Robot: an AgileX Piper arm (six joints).
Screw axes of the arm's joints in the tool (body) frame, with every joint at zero. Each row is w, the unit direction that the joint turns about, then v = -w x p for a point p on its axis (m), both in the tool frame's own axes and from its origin. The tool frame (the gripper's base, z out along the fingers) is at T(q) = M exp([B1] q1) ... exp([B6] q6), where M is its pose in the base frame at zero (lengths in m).
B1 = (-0.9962, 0, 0.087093, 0.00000, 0.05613, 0.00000)
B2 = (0, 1, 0, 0.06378, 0.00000, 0.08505)
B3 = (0, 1, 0, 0.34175, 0.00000, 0.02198)
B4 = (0, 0, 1, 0.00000, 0.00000, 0.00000)
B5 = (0, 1, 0, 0.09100, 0.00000, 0.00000)
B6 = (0, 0, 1, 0.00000, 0.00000, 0.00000)
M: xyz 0.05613 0.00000 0.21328 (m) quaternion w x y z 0.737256 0 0.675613 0
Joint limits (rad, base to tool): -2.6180..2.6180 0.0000..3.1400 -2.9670..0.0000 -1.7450..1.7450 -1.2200..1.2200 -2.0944..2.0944
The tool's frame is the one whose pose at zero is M.
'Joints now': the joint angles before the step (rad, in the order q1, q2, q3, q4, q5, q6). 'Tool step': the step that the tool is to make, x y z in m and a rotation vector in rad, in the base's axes. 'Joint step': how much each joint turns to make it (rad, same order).
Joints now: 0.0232 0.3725 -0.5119 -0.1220 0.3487 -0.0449
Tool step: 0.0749 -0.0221 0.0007 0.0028 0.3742 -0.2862
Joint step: 0.0003 0.4178 -0.1878 -0.4564 0.2410 0.4833
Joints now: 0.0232 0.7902 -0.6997 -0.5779 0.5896 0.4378
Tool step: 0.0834 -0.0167 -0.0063 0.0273 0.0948 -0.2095
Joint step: -0.0307 0.3736 -0.1926 -0.2271 0.0462 0.3313
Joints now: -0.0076 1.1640 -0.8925 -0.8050 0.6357 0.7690
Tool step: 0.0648 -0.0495 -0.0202 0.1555 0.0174 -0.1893
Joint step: -0.1828 0.2890 -0.1963 0.1217 -0.0631 0.0348
